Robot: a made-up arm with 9 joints.
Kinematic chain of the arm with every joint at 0, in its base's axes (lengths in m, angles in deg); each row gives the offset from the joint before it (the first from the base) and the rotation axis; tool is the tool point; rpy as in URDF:
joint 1: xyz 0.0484 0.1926 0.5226 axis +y
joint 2: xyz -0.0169 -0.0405 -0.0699 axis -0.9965 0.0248 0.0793
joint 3: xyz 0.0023 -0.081 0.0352 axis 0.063 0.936 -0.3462
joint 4: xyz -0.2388 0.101 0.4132 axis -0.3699 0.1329 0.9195
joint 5: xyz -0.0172 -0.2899 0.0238 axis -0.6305 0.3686 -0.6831
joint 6: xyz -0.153 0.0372 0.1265 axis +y
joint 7: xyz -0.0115 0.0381 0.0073 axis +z
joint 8: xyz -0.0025 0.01 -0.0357 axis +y
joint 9: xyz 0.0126 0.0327 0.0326 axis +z
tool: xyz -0.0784 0.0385 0.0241 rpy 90 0 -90
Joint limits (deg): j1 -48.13..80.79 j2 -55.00..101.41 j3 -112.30..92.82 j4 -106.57..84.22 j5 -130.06..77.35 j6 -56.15..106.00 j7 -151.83..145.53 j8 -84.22..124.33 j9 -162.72..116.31
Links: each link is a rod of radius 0.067 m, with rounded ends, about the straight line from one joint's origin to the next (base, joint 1, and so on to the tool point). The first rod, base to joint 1, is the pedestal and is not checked.
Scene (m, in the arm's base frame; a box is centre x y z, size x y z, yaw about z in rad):
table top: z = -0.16
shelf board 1: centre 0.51 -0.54 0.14 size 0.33 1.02 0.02 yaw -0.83
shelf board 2: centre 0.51 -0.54 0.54 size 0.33 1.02 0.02 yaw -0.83
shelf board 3: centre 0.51 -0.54 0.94 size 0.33 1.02 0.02 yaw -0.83
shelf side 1: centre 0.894 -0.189 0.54 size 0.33 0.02 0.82 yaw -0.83
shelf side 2: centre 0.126 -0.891 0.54 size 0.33 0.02 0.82 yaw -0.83
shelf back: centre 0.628 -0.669 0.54 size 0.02 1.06 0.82 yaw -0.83
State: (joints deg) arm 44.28 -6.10 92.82 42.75 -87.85 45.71 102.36 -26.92 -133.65
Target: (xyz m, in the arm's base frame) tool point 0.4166 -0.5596 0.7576
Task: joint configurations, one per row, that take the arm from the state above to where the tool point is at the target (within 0.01 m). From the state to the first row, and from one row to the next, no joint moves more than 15 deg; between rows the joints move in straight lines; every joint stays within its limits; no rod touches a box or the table.
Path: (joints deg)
1: 44.99 -1.74 90.38 46.58 -101.92 38.03 108.61 -29.58 -126.79
2: 45.71 2.62 87.94 50.42 -115.99 30.36 114.86 -32.25 -119.92
3: 46.42 6.98 85.50 54.25 -130.06 22.68 121.12 -34.91 -113.06
4: 36.71 8.09 81.04 43.17 -130.06 17.04 122.77 -30.32 -108.71
5: 27.00 9.20 76.59 32.09 -130.06 11.39 124.43 -25.72 -104.36
6: 17.29 10.32 72.13 21.01 -130.06 5.74 126.09 -21.12 -100.02
7: 18.84 4.38 73.30 20.56 -116.25 14.99 119.86 -20.84 -106.87
8: 20.39 -1.56 74.47 20.11 -102.45 24.24 113.63 -20.57 -113.72
9: 21.93 -7.51 75.64 19.65 -88.64 33.48 107.40 -20.29 -120.58
10: 23.48 -13.45 76.81 19.20 -74.84 42.73 101.17 -20.01 -127.43

